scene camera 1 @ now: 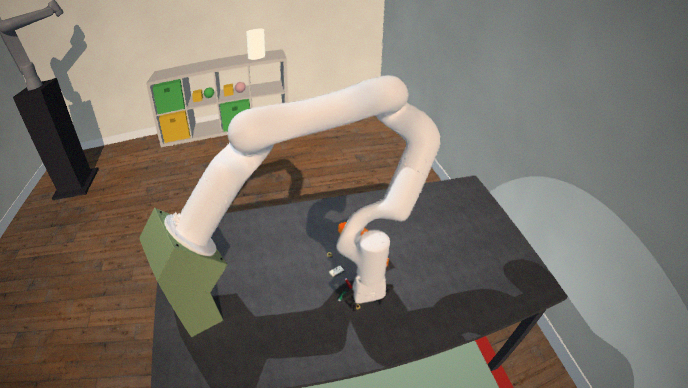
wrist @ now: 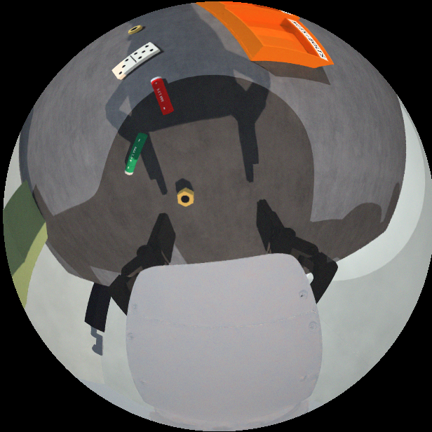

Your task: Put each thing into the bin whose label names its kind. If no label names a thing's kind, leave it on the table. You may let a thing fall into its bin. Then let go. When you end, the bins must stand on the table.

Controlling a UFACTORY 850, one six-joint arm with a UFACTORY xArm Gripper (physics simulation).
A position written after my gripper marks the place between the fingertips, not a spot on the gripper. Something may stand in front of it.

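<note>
What I can see is my gripper (scene camera 1: 366,305), and it's visible at (wrist: 212,217) too.
</note>
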